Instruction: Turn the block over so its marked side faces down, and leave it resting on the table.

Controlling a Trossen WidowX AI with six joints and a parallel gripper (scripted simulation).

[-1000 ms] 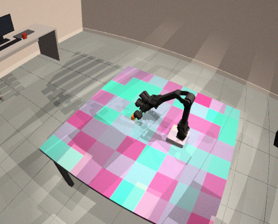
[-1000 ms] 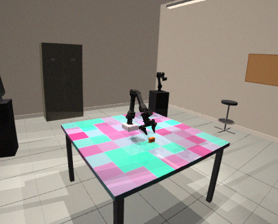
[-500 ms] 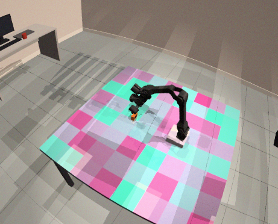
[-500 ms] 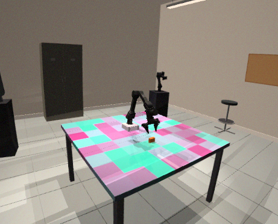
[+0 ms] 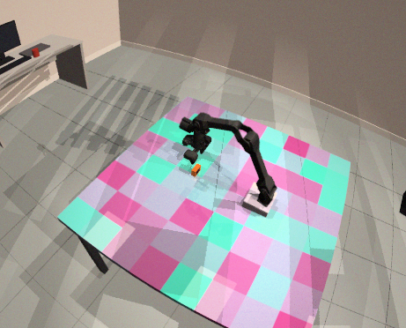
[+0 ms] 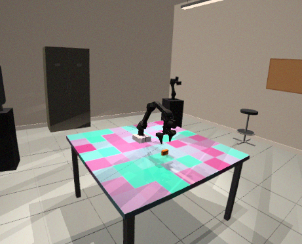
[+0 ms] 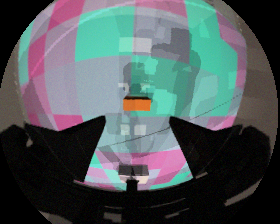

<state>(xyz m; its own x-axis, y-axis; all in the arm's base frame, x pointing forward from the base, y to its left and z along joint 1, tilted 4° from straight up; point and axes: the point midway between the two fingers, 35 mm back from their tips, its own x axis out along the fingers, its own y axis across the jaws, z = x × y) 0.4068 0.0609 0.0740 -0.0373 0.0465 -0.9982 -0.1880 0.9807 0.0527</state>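
My gripper tip is 90 mm above the orange block and 10 mm past it.
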